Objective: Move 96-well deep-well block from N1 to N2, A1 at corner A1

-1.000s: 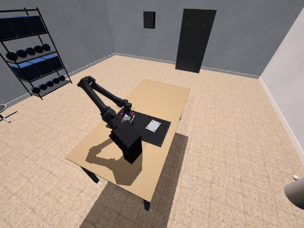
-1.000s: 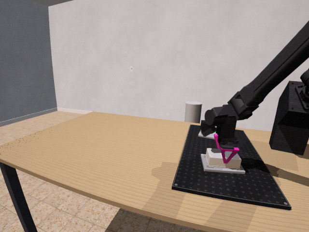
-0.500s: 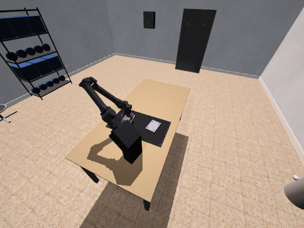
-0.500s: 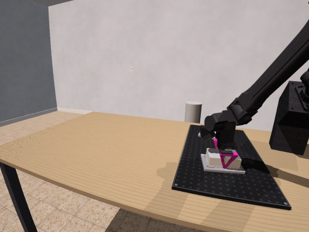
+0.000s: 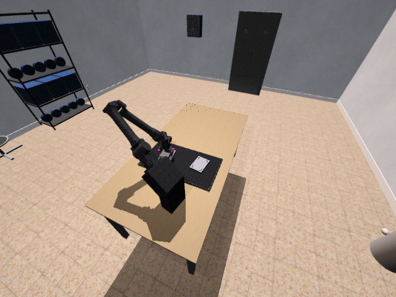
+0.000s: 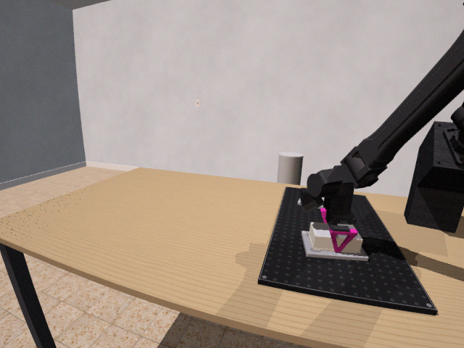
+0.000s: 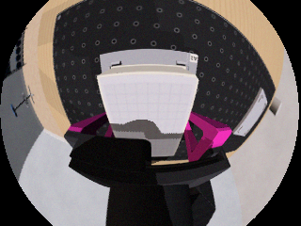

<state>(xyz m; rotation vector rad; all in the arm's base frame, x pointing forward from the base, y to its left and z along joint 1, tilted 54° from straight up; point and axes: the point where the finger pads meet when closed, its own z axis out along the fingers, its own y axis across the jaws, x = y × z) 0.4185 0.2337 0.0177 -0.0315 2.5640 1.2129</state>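
My gripper is now 10 mm below the white deep-well block.
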